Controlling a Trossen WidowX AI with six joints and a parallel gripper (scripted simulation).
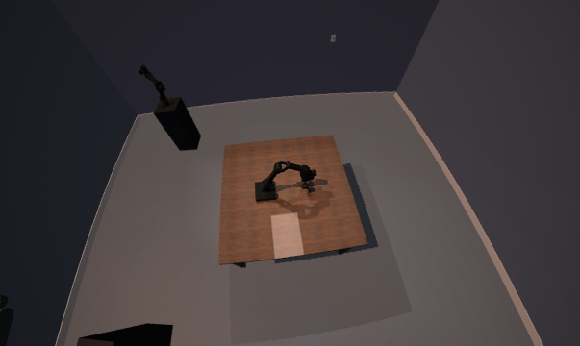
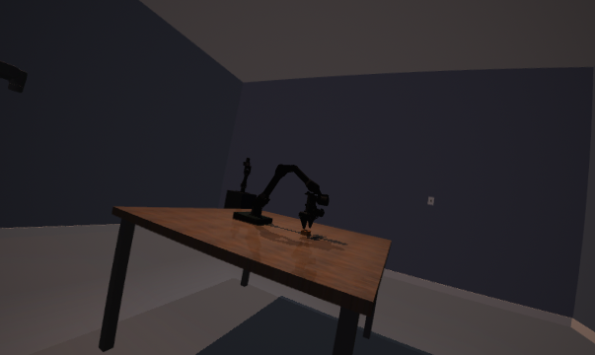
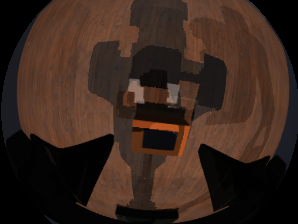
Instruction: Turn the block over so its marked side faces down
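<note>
My gripper tip is 20 mm above the orange block.
</note>
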